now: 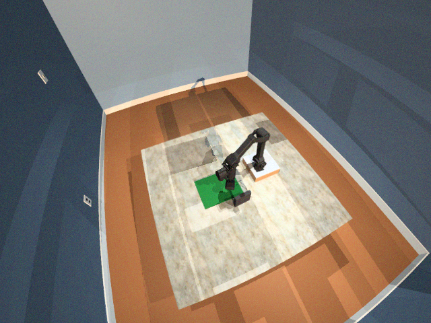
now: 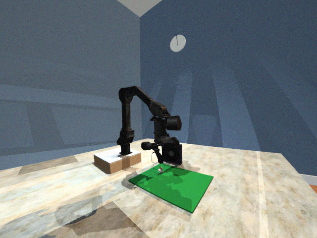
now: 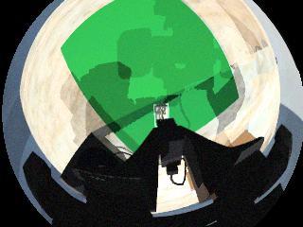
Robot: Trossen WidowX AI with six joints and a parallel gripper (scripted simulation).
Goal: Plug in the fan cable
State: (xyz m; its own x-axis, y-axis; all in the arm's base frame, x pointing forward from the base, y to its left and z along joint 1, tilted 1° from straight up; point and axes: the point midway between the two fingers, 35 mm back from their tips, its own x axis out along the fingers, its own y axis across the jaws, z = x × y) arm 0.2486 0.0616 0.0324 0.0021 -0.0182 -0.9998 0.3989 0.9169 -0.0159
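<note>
The white four-pin header lies 6 cm below my gripper tip and 1 cm behind it. The rest, counted from my gripper tip: black fan: 13 cm to the left, 4 cm behind; dark plug: 1 cm behind, 1 cm above; green board: 8 cm below, 8 cm ahead, 2 cm to the right.
</note>
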